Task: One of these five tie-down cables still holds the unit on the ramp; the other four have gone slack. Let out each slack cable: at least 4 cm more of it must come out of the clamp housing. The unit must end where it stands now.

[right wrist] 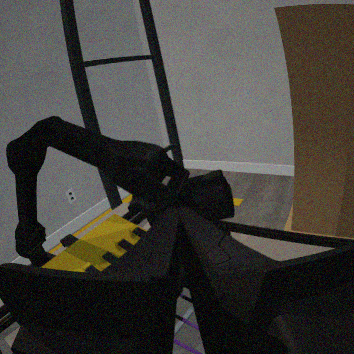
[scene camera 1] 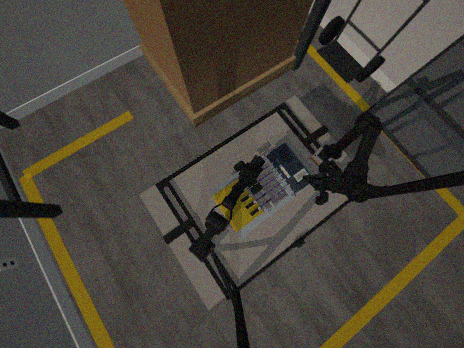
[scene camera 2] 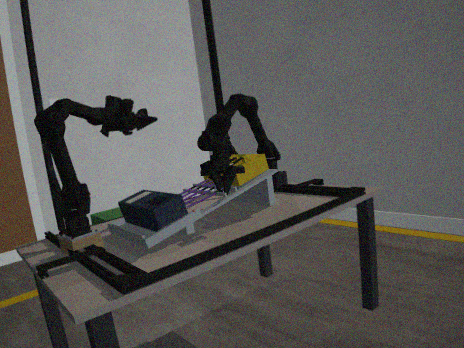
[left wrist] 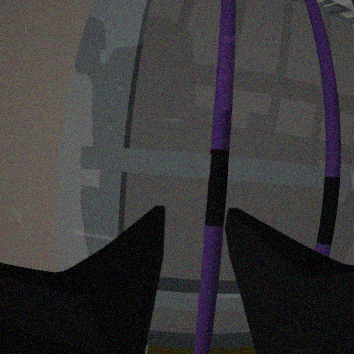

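The dark blue unit [scene camera 1: 286,159] [scene camera 2: 167,212] rests low on the grey ramp [scene camera 2: 250,204]. The yellow clamp housing [scene camera 1: 241,218] [scene camera 2: 254,169] [right wrist: 107,239] is at the ramp's upper end. Purple cables run between them. My left gripper [scene camera 2: 226,191] [left wrist: 195,216] is partly open, low over the ramp. In the left wrist view a purple cable [left wrist: 225,75] with a black band passes between its fingertips, nearer the right-hand one, not gripped. A second cable [left wrist: 332,110] bows out farther right. My right gripper [scene camera 1: 306,178] [scene camera 2: 155,119] [right wrist: 177,216] is shut and empty, high above the unit's side.
A black frame [scene camera 2: 210,252] runs around the table top. A green block [scene camera 2: 106,215] is behind the unit, near the right arm's base. A tall brown cabinet [scene camera 1: 240,50] [right wrist: 320,115] stands beyond the table. The left arm reaches over the housing.
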